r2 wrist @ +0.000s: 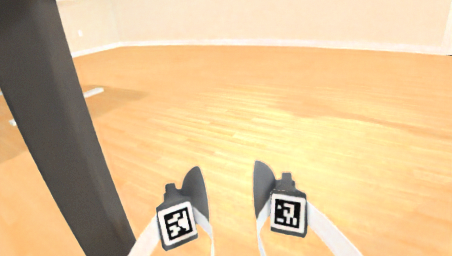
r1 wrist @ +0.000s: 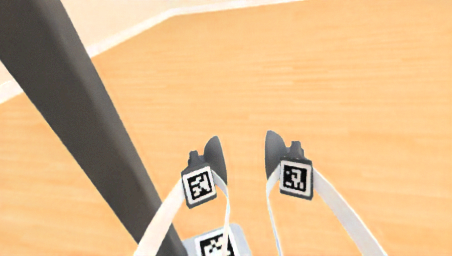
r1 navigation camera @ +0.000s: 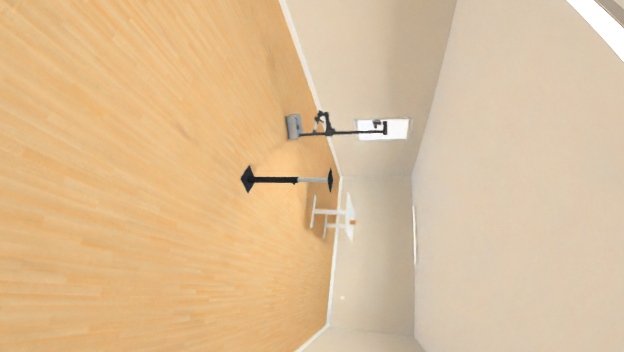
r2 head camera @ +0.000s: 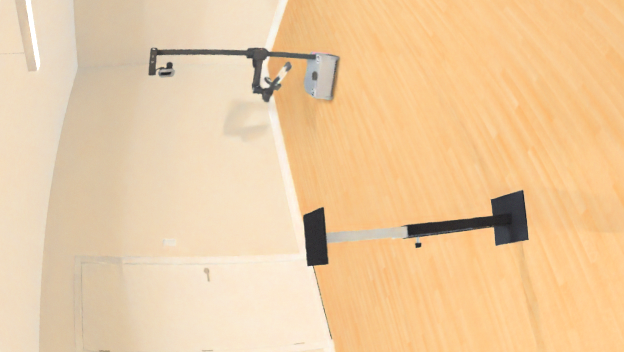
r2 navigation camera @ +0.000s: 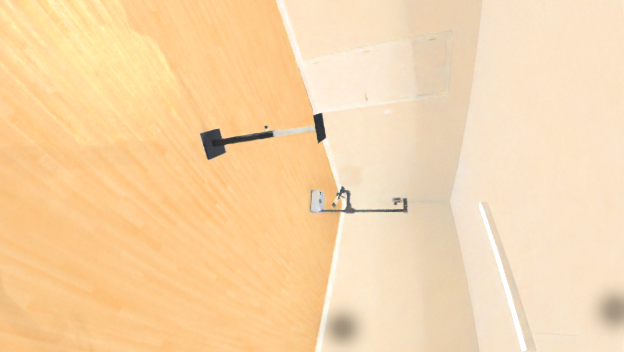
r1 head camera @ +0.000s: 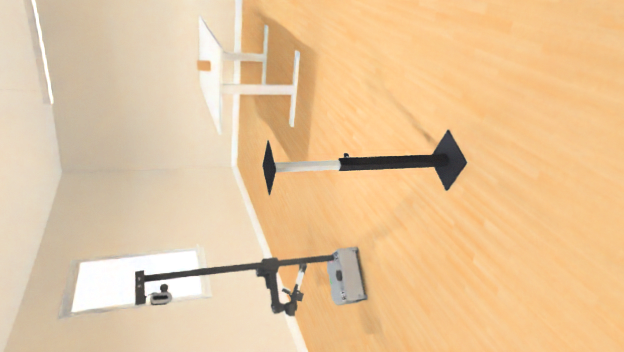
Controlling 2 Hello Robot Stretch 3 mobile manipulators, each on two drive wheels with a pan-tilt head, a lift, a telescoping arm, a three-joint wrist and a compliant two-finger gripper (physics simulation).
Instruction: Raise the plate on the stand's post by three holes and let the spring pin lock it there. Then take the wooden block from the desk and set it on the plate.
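The stand's black plate tops a pale inner post, which rises from a black outer tube. The spring pin sticks out near the tube's upper end. Its holes are too small to tell. The wooden block rests on the white desk. The r1 gripper is open and empty. The r2 gripper is open and empty. Both are away from the stand and block.
The head and navigation views are turned sideways. Robot r2 stands beyond the stand, near a bright window. Robot r1 stands near a room corner. A door is in the wall behind the stand.
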